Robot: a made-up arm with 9 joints. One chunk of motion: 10 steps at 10 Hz.
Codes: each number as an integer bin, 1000 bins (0 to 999) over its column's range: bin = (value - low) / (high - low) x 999, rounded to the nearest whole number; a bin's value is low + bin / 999 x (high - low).
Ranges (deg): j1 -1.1..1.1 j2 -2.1..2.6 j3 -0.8..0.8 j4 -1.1..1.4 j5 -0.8..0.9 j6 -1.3..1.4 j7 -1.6..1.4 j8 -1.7..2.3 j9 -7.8..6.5
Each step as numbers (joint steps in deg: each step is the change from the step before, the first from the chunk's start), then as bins.
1 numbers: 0.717 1.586 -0.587 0.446 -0.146 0.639 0.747 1.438 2.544
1 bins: 825 783 133 618 384 717 782 784 723
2 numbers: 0.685 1.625 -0.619 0.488 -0.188 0.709 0.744 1.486 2.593
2 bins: 811 792 113 635 360 743 781 796 726
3 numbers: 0.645 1.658 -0.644 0.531 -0.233 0.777 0.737 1.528 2.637
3 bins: 792 799 97 652 333 768 778 806 729
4 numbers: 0.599 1.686 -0.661 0.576 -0.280 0.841 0.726 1.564 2.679
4 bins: 772 805 87 670 306 792 775 815 732
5 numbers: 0.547 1.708 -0.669 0.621 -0.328 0.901 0.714 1.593 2.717
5 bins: 748 809 82 688 277 814 771 822 735
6 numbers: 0.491 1.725 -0.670 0.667 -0.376 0.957 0.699 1.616 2.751
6 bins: 722 813 81 706 249 835 766 828 737
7 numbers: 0.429 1.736 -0.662 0.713 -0.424 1.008 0.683 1.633 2.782
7 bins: 694 815 86 724 221 854 760 832 739
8 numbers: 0.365 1.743 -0.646 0.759 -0.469 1.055 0.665 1.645 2.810
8 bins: 665 817 96 743 195 871 754 835 741
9 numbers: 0.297 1.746 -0.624 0.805 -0.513 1.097 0.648 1.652 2.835
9 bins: 634 817 110 761 169 887 749 837 743
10 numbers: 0.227 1.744 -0.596 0.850 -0.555 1.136 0.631 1.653 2.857
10 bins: 603 817 127 779 144 901 743 837 744
